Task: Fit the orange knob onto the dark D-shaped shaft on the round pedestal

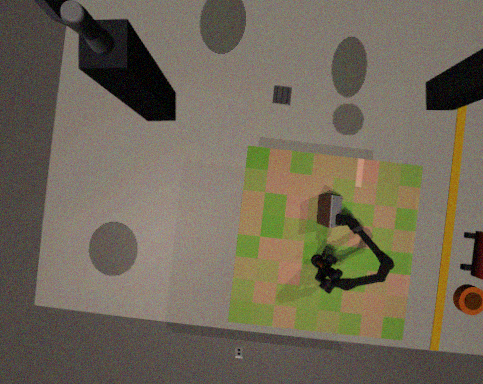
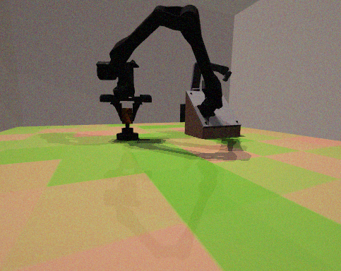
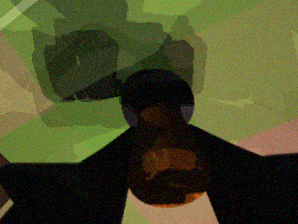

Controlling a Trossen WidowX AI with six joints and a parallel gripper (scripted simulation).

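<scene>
Right now my gripper tip is 2 cm below the orange knob. The rest, counted from my gripper tip: dark pedestal (4 cm below).
</scene>
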